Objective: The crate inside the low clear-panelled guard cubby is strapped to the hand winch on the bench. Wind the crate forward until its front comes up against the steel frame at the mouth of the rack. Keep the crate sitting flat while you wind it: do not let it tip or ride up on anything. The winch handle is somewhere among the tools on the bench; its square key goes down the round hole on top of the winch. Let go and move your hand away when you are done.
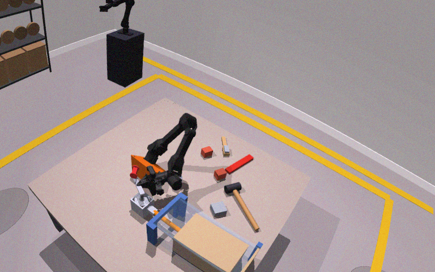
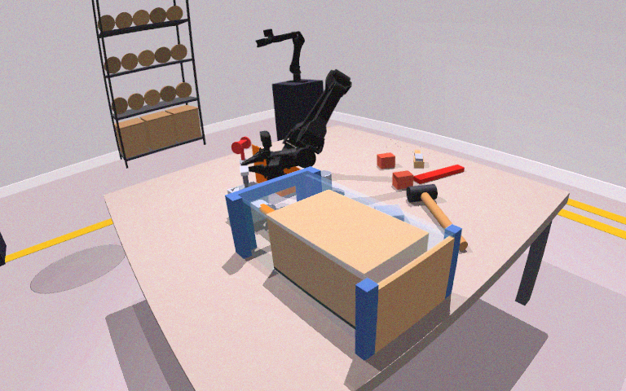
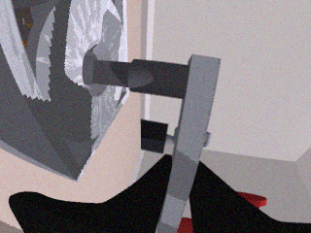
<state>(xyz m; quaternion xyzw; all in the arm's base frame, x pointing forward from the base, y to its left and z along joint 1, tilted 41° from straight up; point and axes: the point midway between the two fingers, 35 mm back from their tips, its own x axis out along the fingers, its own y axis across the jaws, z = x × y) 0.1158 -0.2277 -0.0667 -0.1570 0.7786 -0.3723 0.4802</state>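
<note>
Now: gripper tip 4 cm below the red knob, 4 cm past it and 3 cm to the right of it. From my gripper tip the other things lie so: grey hand winch: 11 cm below, 3 cm to the right, 3 cm ahead; then blue steel frame: 21 cm ahead, 4 cm below, 3 cm to the right; then winch handle: 1 cm to the left, 1 cm behind, 1 cm above.
</note>
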